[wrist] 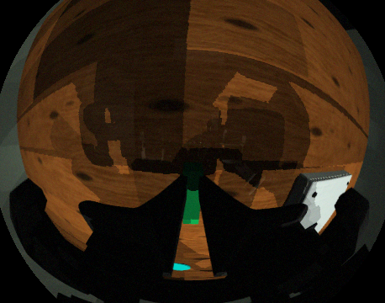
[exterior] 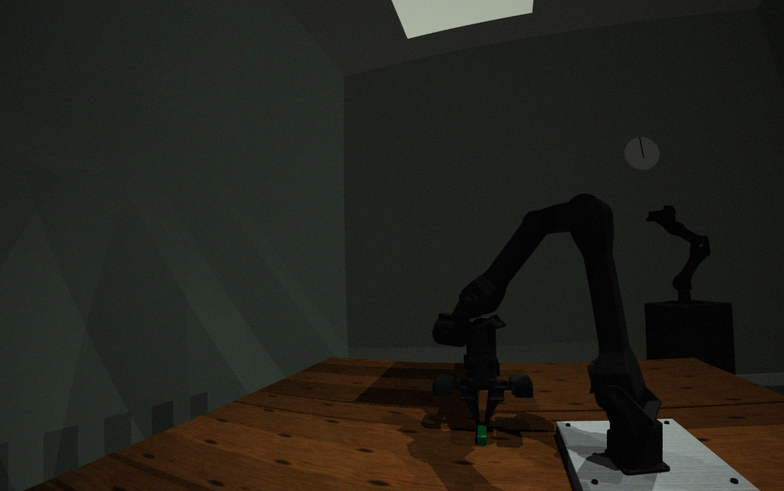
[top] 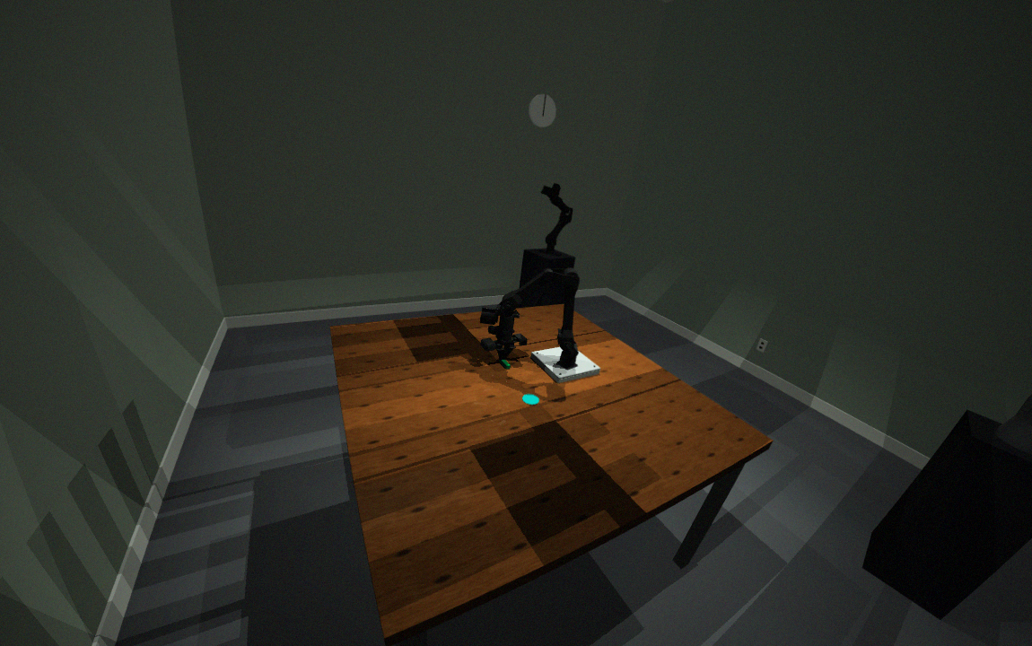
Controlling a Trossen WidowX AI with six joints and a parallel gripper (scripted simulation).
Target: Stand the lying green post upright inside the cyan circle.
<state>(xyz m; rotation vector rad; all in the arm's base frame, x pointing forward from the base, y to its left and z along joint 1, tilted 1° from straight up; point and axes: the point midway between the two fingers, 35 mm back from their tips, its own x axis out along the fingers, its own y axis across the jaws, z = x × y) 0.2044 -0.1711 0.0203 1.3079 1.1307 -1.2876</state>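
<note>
The cyan circle is 26 cm to the left of my gripper tip, 6 cm ahead of it and 1 cm below it. Round my gripper tip: green post: 2 cm to the left.
</note>
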